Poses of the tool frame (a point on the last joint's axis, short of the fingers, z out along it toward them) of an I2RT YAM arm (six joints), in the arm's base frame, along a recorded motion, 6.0 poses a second.
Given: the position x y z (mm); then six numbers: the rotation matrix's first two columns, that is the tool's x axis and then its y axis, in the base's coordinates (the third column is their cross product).
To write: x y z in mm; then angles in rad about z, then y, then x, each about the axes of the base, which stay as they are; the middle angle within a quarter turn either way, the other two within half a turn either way. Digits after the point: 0 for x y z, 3 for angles.
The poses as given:
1: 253 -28 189 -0.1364 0.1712 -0.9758 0.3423 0.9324 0.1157
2: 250 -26 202 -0.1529 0.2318 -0.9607 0.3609 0.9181 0.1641
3: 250 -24 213 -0.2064 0.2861 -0.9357 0.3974 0.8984 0.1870
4: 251 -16 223 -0.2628 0.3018 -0.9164 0.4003 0.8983 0.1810
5: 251 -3 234 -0.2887 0.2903 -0.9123 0.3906 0.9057 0.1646
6: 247 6 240 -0.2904 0.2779 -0.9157 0.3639 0.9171 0.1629
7: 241 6 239 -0.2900 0.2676 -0.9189 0.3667 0.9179 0.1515
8: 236 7 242 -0.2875 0.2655 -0.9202 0.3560 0.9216 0.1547
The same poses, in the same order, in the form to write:
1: 253 -28 189 -1.950 1.193 2.099
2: 250 -26 202 -1.972 1.168 2.179
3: 250 -24 213 -2.050 1.106 2.302
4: 251 -16 223 -2.152 1.071 2.412
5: 251 -3 234 -2.207 1.064 2.452
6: 247 6 240 -2.244 1.087 2.480
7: 241 6 239 -2.240 1.084 2.464
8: 236 7 242 -2.250 1.096 2.474
